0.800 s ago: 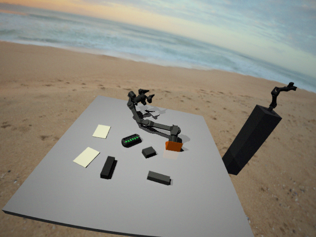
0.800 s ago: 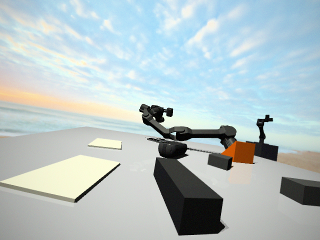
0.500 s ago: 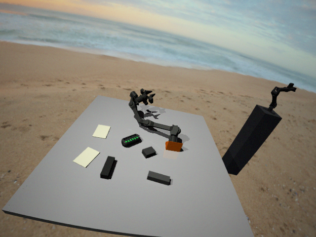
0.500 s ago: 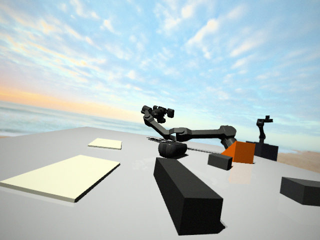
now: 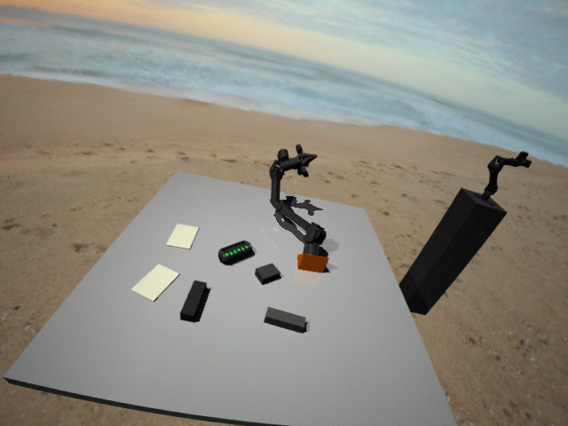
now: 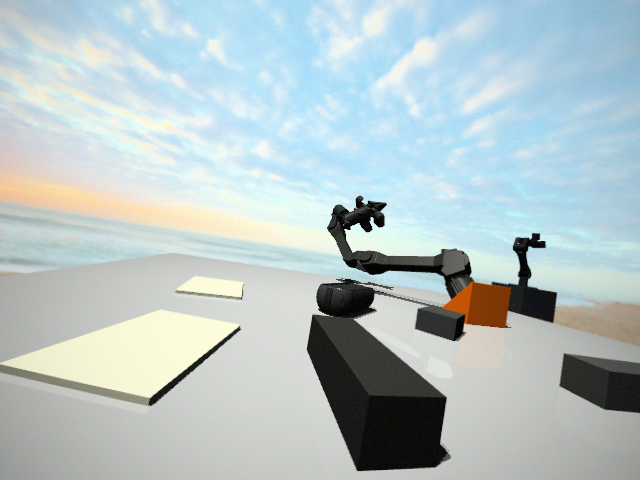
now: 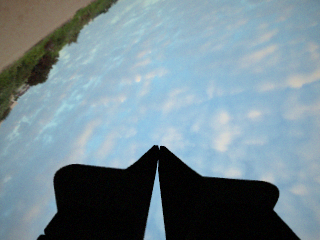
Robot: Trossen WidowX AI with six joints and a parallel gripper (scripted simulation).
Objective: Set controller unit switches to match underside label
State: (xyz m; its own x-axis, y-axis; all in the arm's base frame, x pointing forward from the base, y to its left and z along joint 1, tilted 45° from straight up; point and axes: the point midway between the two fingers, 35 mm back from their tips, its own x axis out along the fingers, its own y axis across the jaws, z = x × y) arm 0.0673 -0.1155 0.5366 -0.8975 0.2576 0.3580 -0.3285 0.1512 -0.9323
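Now: the small dark block 10 cm ahead of my gripper tip, 61 cm to the left of it and 34 cm below it. The rest, counted from my gripper tip: long black block: 32 cm ahead, 82 cm to the left, 34 cm below; grey block: 1 cm behind, 80 cm to the left, 34 cm below.
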